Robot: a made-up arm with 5 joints.
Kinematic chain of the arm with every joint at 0, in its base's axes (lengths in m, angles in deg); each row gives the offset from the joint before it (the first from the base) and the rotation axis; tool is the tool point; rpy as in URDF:
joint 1: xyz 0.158 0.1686 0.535 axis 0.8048 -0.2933 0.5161
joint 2: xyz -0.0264 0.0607 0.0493 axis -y
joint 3: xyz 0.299 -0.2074 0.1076 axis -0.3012 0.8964 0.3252
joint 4: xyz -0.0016 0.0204 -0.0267 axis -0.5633 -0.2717 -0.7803
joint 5: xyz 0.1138 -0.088 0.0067 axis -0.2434 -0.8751 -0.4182
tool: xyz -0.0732 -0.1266 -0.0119 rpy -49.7 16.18 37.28
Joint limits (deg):
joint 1: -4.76..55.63
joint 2: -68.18..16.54
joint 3: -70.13..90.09
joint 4: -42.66..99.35
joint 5: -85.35..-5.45
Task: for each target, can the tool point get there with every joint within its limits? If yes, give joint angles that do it. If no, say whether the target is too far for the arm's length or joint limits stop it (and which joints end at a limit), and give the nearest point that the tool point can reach.
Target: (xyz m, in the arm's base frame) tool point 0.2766 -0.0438 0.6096
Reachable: yes | joints 34.50 -14.35 -28.65 87.58 -55.03
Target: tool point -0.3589 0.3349 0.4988
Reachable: no: joint limits stop it (at a limit: joint 1, joint 2, joint 3, joint 4) | nearest point 0.1528 0.0795 0.4955 | short by 0.572 m
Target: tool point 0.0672 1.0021 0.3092
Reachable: no: too far | nearest point 0.4026 0.3845 0.1515 | short by 0.720 m
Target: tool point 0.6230 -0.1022 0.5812
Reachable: yes | joints 18.04 -0.86 -4.21 -18.03 -60.65
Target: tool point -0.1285 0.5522 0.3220
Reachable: no: joint limits stop it (at a limit: joint 1, joint 2, joint 3, joint 4, joint 5) | nearest point 0.2062 0.2162 0.4468 | short by 0.490 m
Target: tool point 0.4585 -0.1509 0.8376
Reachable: yes | joints 3.57 2.19 38.58 49.10 -54.91
